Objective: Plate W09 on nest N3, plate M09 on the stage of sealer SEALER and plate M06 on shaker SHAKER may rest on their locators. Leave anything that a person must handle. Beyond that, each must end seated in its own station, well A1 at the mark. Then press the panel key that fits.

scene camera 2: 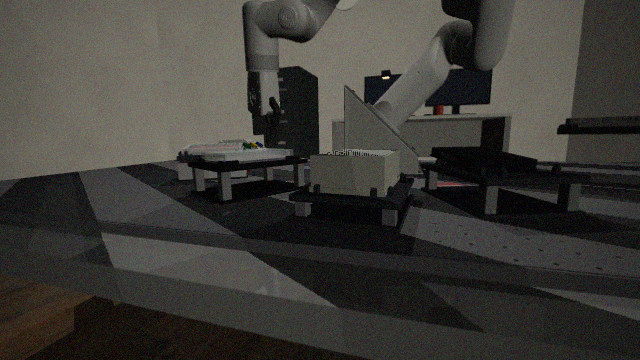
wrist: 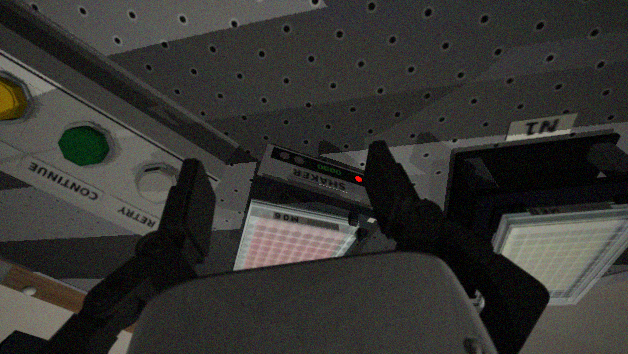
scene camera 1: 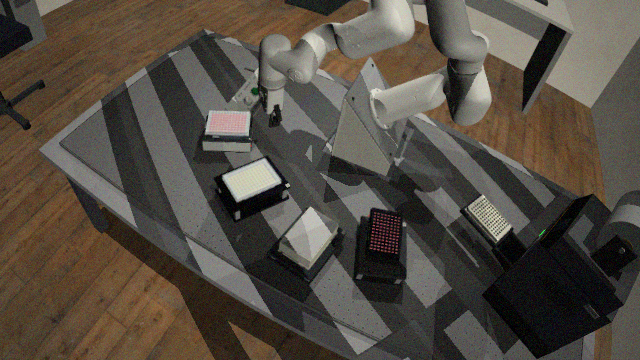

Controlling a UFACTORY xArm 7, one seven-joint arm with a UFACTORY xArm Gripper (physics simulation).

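My gripper (scene camera 1: 275,121) (scene camera 2: 271,131) (wrist: 289,169) is open and empty, above the table beside the key panel (scene camera 1: 244,96). In the wrist view, a green CONTINUE key (wrist: 84,145) and a pale RETRY key (wrist: 156,184) show. Pink plate M06 (scene camera 1: 228,122) (wrist: 295,240) lies on the shaker (scene camera 1: 226,146) (wrist: 320,186), whose red light is lit. A pale yellow plate (scene camera 1: 251,179) (wrist: 562,245) lies on nest N1 (wrist: 530,157). A white-topped deep plate (scene camera 1: 307,239) (scene camera 2: 345,174) and a black plate with red wells (scene camera 1: 385,232) rest on other nests; full seating cannot be told.
A black machine (scene camera 1: 545,300) stands at the right in scene camera 1, with a pale plate (scene camera 1: 488,218) at its front; its label is unreadable. The arm's triangular mount (scene camera 1: 357,132) (scene camera 2: 365,125) stands behind the nests. A yellow key (wrist: 11,99) shows partly.
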